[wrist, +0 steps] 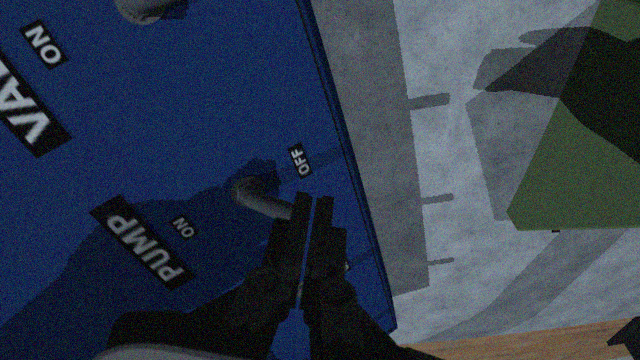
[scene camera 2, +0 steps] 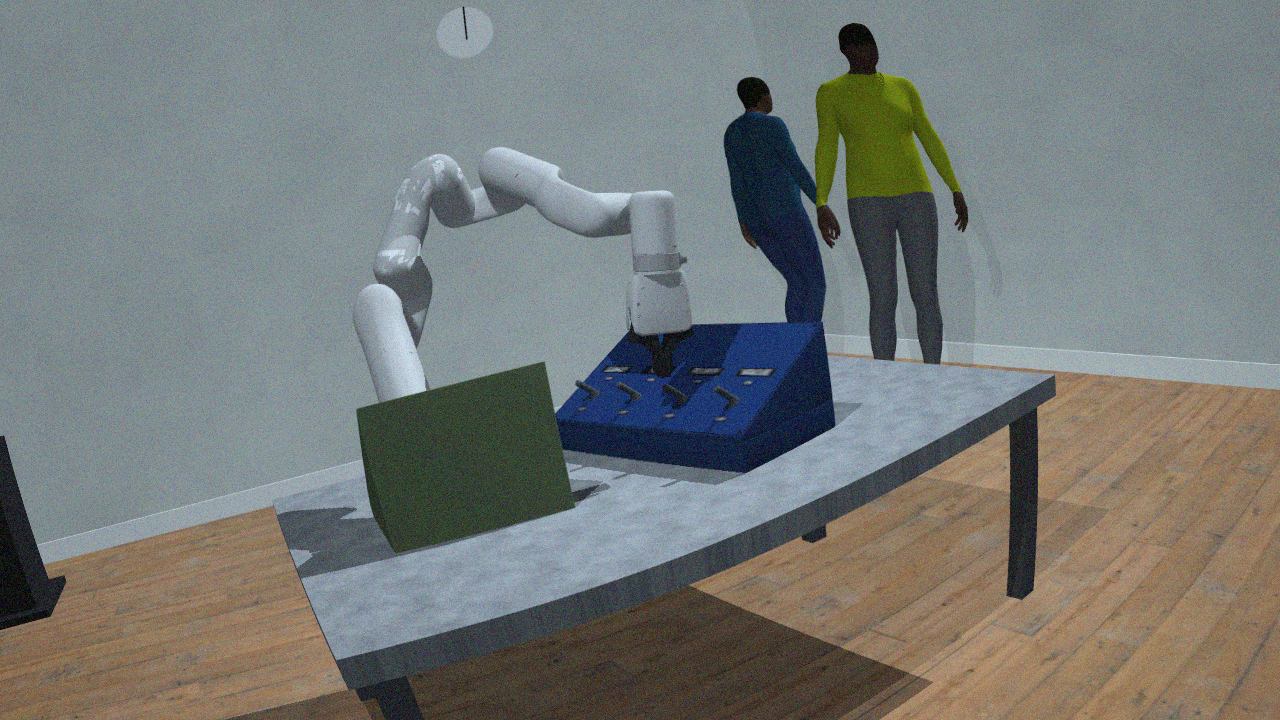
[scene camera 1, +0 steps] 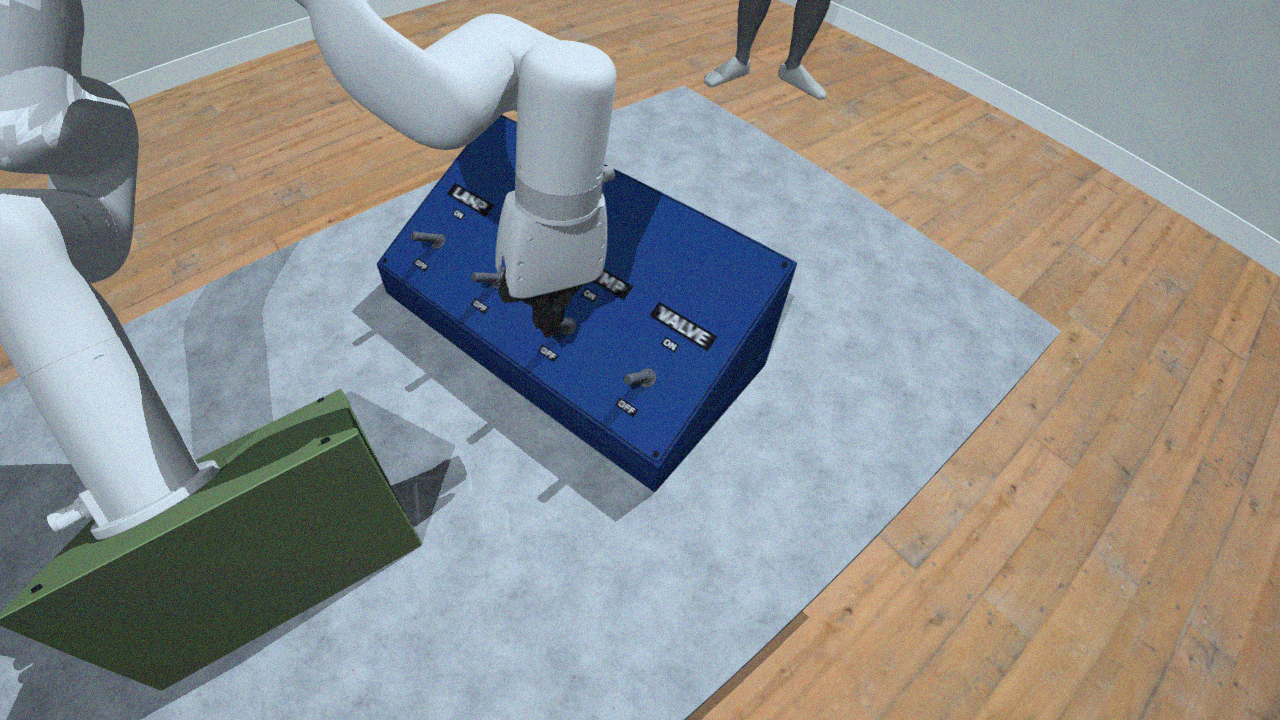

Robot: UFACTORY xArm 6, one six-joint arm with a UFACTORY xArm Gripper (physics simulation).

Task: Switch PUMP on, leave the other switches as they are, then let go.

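Places are measured from the arm's base along level axes (x ahead, y left, z up), in metres.
Pixels of known places: gripper, fingertip midpoint: (wrist: 311, 217) (scene camera 2: 663, 376) (scene camera 1: 547, 327); arm's base, link origin: (scene camera 2: 419, 441) (scene camera 1: 159, 502).
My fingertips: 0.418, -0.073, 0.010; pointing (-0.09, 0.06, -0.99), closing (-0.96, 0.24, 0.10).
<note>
For each thing: its top centre in the pictures, then the offset to it from my fingertips, as dx, dy, dz. Level surfaces: height alone.
- PUMP's grey lever, top centre: (wrist: 266, 228) (scene camera 1: 555, 313) (scene camera 2: 671, 381) +0.028, +0.023, -0.017
- VALVE lever, top centre: (scene camera 1: 638, 367) (scene camera 2: 722, 382) +0.048, -0.095, -0.017
- LAMP lever, top centre: (scene camera 1: 423, 227) (scene camera 2: 583, 378) -0.012, +0.260, -0.017
- grey table, surface height: dz -0.149
The blue switch panel (scene camera 1: 716, 241) (scene camera 2: 787, 394) (wrist: 200, 100) slopes down to its front edge. PUMP's grey lever (scene camera 1: 569, 325) (scene camera 2: 674, 394) (wrist: 260, 200) leans to the OFF side, in line with its neighbours. The VALVE lever (scene camera 1: 639, 378) (scene camera 2: 725, 396), LAMP lever (scene camera 1: 429, 240) (scene camera 2: 586, 388) and an unreadable one (scene camera 1: 484, 277) (scene camera 2: 629, 391) look tilted the same way. My gripper (scene camera 1: 547, 333) (scene camera 2: 662, 371) (wrist: 311, 217) is shut and empty. Its fingertips are close above PUMP's lever and overlap its end in the wrist view; whether they touch cannot be told.
A green block (scene camera 1: 268, 555) (scene camera 2: 465, 456) (wrist: 575, 175) stands at my arm's base, in front of the panel. Both are on the grey table (scene camera 1: 760, 501) (scene camera 2: 644, 546). Two people, one in yellow (scene camera 2: 881, 134) and one in blue (scene camera 2: 769, 170), stand behind the table.
</note>
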